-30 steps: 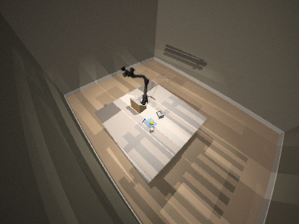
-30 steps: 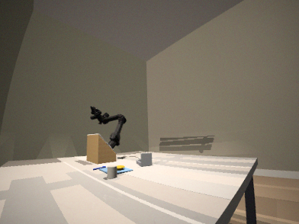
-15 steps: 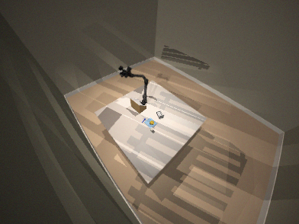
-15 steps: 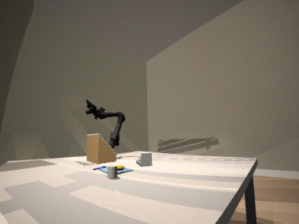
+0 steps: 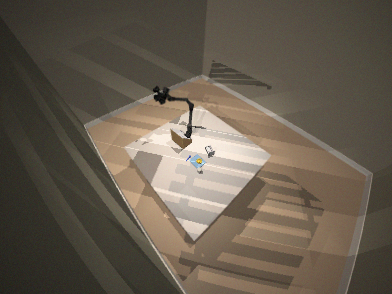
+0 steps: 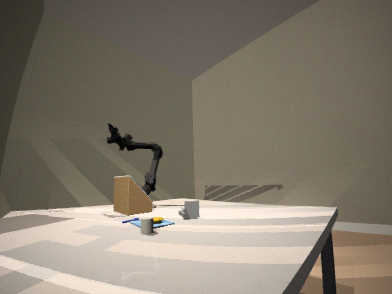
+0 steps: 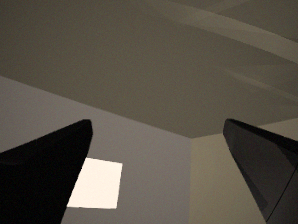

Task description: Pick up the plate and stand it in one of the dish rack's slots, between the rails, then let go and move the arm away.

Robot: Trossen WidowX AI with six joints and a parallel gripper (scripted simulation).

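My gripper tip is now 61 cm short of the yellow plate, 8 cm to the right of it and 57 cm above it. The rest, counted from my gripper tip: blue spoon: 50 cm ahead, 2 cm to the left, 59 cm below; then grey dish rack: 58 cm ahead, 28 cm to the left, 57 cm below.
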